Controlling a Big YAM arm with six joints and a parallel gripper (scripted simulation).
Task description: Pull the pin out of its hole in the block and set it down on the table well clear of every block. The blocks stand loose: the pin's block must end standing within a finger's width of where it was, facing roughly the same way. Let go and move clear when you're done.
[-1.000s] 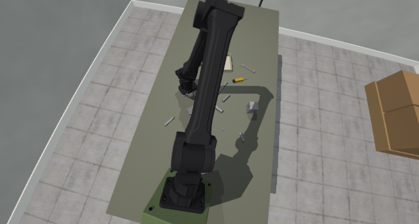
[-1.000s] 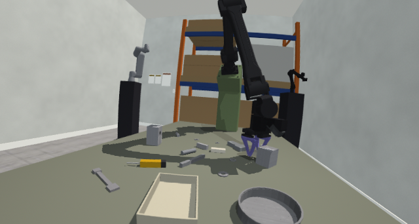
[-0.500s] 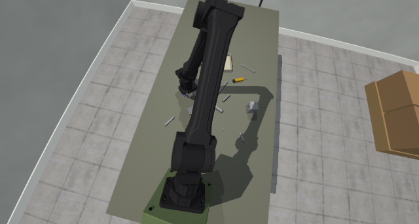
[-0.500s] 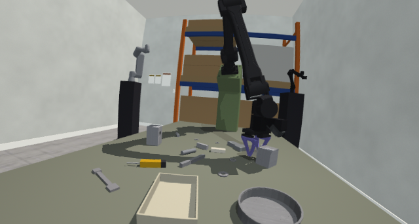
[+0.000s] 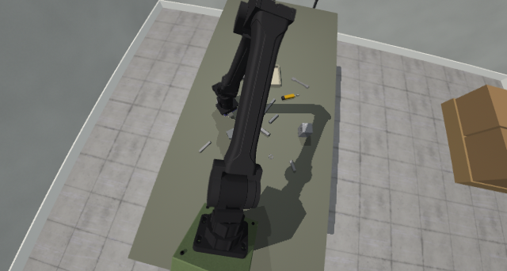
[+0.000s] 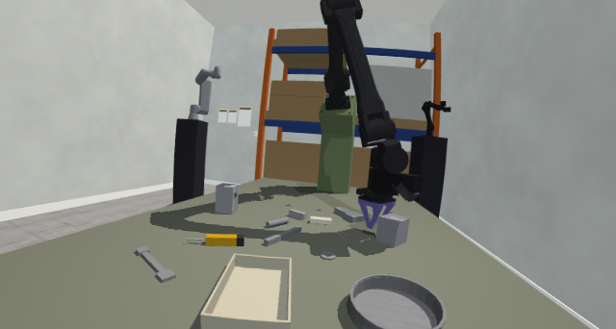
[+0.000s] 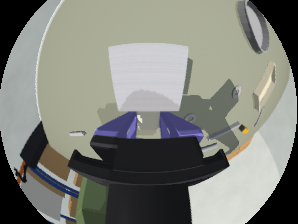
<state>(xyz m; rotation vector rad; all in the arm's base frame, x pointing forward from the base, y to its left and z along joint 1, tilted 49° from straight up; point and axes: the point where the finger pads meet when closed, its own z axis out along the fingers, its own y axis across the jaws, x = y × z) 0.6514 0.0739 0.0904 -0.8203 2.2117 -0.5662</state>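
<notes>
The cream pin lies 10 mm ahead of my hand and 10 mm to the left of it. From my hand the other things lie so: cream tray (270 mm ahead, 250 mm to the right, 20 mm below); then cream piece (70 mm behind, 130 mm to the right, 20 mm below); then round grey dish (300 mm ahead, 60 mm to the right, 10 mm below).
</notes>
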